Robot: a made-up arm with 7 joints.
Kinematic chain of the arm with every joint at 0, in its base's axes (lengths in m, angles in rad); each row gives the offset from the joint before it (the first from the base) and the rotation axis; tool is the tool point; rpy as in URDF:
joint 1: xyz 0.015 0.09 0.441 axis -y
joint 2: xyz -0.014 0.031 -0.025 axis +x
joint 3: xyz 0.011 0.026 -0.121 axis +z
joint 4: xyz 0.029 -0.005 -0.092 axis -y
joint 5: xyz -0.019 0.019 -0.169 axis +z
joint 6: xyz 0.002 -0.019 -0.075 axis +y
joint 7: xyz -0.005 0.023 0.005 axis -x
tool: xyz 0.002 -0.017 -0.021 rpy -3.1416 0 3.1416
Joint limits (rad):
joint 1: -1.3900..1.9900
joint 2: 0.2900..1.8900
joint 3: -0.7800..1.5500
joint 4: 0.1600..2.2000
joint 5: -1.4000..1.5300
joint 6: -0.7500..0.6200
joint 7: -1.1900..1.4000
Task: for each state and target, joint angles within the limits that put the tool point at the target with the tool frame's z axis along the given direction. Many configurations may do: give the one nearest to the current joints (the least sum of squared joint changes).
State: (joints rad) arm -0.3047 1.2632 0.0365 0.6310 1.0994 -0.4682 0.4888
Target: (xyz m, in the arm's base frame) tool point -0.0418 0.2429 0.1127 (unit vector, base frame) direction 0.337 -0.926 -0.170
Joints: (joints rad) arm -0.9102 0.9790 -0.5520 1.5281 1.0593 -0.5878 0.9941
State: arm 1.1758 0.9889 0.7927 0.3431 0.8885 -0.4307 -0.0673
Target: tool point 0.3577 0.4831 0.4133 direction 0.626 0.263 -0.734
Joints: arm 1.5414 0.6747 1.3141 0.1600 1.4074 -0.7455 -0.6114
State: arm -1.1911 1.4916 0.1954 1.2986 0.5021 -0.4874 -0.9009
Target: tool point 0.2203 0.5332 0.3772 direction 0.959 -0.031 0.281
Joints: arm -1.2071 1.8275 0.1804 0.4962 0.0981 -0.5795 -1.1837
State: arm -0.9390 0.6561 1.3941 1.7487 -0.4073 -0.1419 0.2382
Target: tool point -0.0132 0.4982 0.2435 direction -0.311 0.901 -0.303
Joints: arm -0.1636 0.3216 1.5163 1.4197 -0.4856 0.6200 -0.0300
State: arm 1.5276 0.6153 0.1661 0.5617 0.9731 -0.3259 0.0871
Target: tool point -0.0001 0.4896 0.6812 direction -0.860 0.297 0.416
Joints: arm 1.9900 1.1456 0.2547 0.9665 0.8970 -0.7457 0.0816
